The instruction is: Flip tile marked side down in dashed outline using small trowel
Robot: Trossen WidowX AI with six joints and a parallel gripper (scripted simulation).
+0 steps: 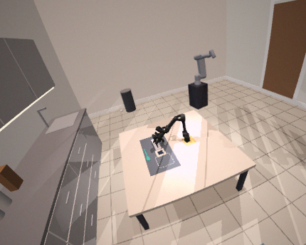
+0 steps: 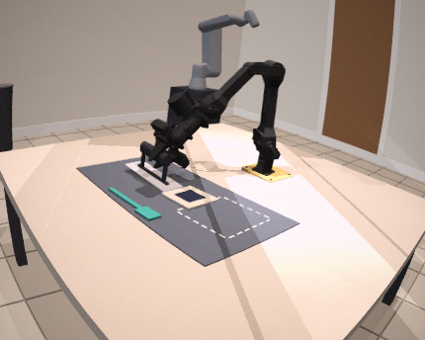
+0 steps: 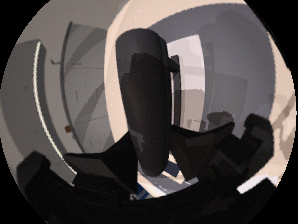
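Right now my gripper tip is 100 mm to the right of the dark grey mat, 80 mm above it and 10 mm short of it. From my gripper tip the other things lie so: tile 150 mm to the left, 50 mm below; flat green tool 150 mm ahead, 100 mm to the left, 50 mm below.
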